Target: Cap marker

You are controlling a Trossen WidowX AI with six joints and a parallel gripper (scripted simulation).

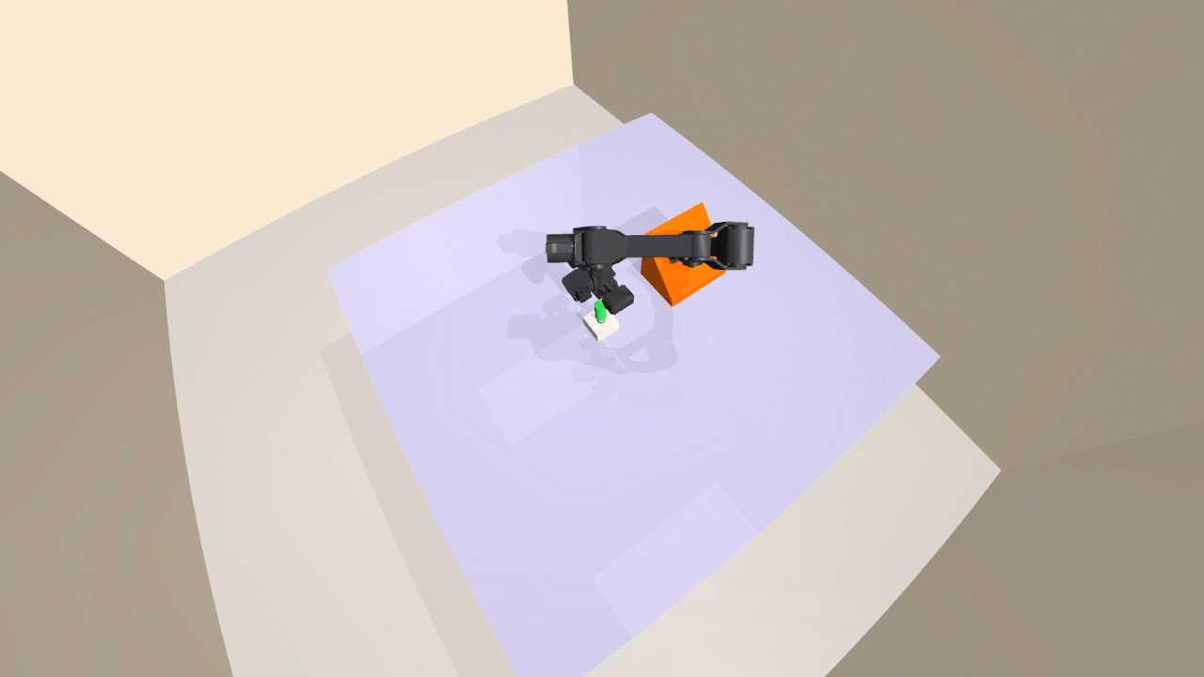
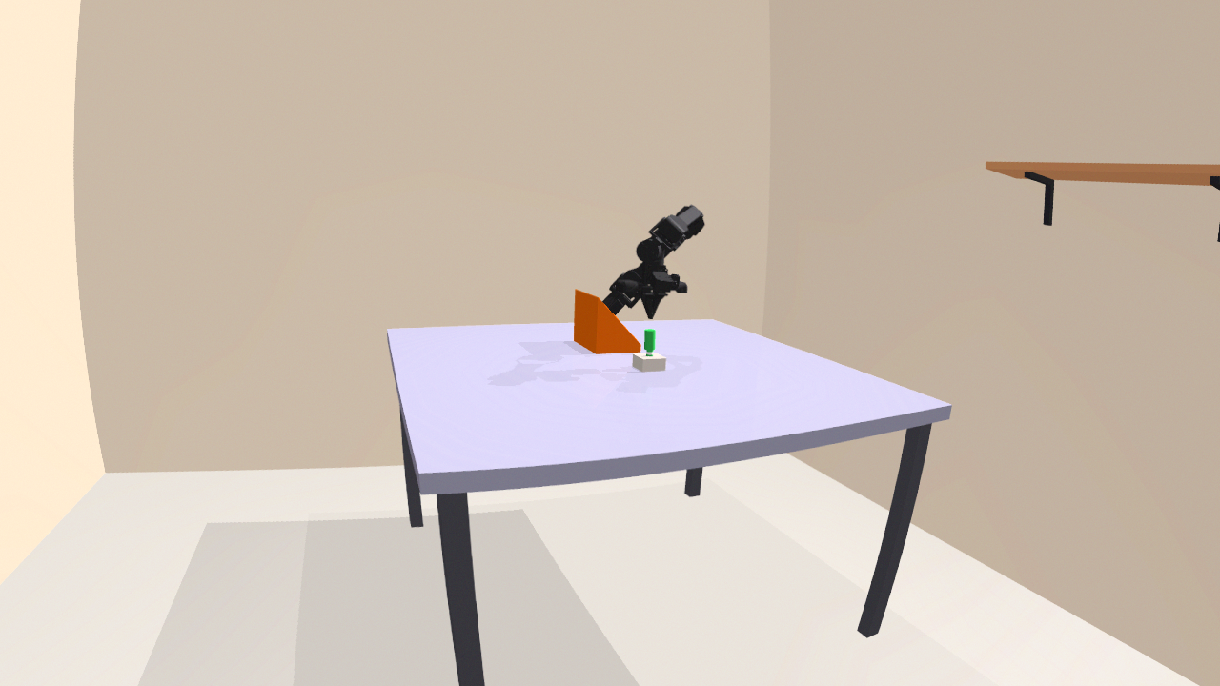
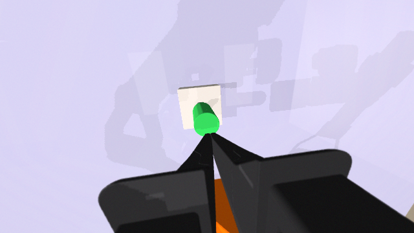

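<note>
Right now the green cap is 6 cm below my gripper tip. The rest, counted from my gripper tip: white holder block (12 cm below); then green marker (6 cm below).
</note>
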